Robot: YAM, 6 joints.
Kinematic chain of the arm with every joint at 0, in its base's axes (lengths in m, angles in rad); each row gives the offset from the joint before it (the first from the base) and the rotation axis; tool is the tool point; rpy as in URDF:
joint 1: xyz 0 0 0.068 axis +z
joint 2: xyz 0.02 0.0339 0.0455 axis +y
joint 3: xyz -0.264 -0.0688 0 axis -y
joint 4: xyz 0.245 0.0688 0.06 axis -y
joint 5: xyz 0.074 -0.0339 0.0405 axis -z
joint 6: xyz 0.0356 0 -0.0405 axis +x
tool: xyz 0 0 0 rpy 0 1.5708 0
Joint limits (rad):
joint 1: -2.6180..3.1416
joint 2: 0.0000..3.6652
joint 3: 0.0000..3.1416
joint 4: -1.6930..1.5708
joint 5: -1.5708..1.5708
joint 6: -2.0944..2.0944
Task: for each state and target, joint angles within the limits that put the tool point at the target. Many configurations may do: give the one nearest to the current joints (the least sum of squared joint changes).
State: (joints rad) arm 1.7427 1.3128 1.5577 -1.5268 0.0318 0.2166
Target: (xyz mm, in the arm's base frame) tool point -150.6 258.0 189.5
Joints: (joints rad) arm 2.0980 1.8614 1.3229 -1.3864 -0.0101 0.2166
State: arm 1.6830 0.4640 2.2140 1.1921 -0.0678 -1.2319
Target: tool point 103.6 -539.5 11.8
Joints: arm 1.7643 0.0000 2.9250 1.2805 -0.0577 -1.2319
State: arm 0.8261 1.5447 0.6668 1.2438 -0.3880 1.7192
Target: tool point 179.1 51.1 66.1
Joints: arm 0.2240 1.7188 0.0524 1.0903 -0.2861 1.7192
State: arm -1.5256 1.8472 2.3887 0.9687 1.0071 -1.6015
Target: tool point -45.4 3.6 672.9
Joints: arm -0.9349 1.4099 2.5143 1.3468 1.3090 -1.6015
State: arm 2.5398 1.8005 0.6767 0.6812 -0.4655 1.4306
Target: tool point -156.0 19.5 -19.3
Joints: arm 2.9054 2.1472 0.2315 0.5243 -0.5153 1.4306
